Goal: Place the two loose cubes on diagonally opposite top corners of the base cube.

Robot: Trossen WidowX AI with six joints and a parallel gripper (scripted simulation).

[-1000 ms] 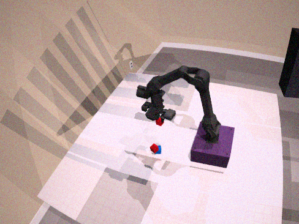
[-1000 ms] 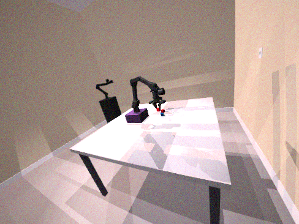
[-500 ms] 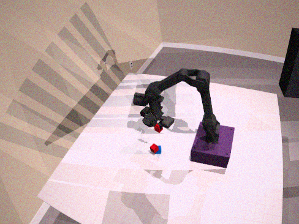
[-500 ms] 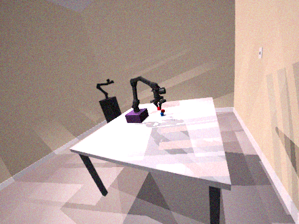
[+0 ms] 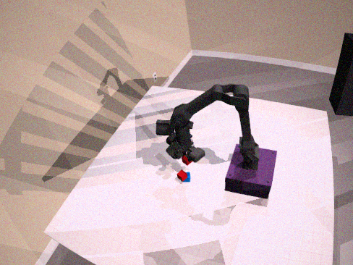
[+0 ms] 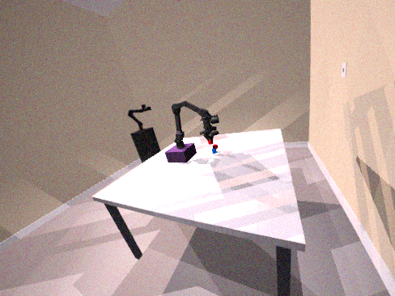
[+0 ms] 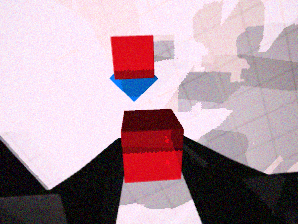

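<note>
Now: gripper tip 100 mm above the blue cube, 30 mm to the right of it and 10 mm short of it. From my gripper tip the other things lie so: red cube right at my gripper tip.
</note>
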